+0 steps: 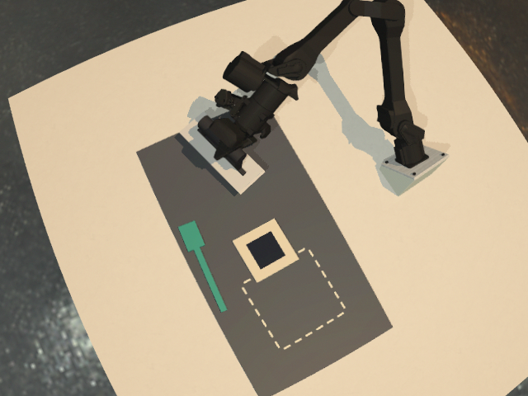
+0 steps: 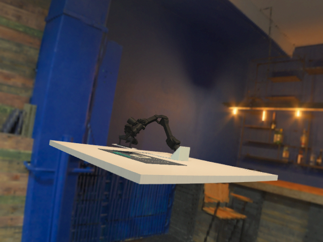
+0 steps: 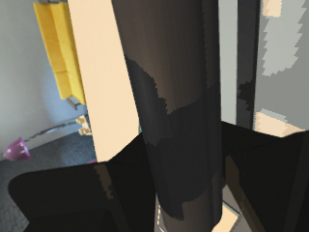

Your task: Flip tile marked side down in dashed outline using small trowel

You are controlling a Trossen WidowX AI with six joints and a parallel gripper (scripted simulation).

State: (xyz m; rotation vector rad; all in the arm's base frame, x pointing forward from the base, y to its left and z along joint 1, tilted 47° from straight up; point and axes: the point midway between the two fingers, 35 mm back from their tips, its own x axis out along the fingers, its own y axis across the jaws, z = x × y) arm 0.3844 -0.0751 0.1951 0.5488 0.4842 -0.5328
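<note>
My gripper tip is now 1 cm past the tile, 21 cm to the right of it and 9 cm above it. Also, from my gripper tip: green trowel 12 cm ahead, 16 cm to the left, 9 cm below; dark mat 1 cm behind, 18 cm to the left, 11 cm below.
</note>
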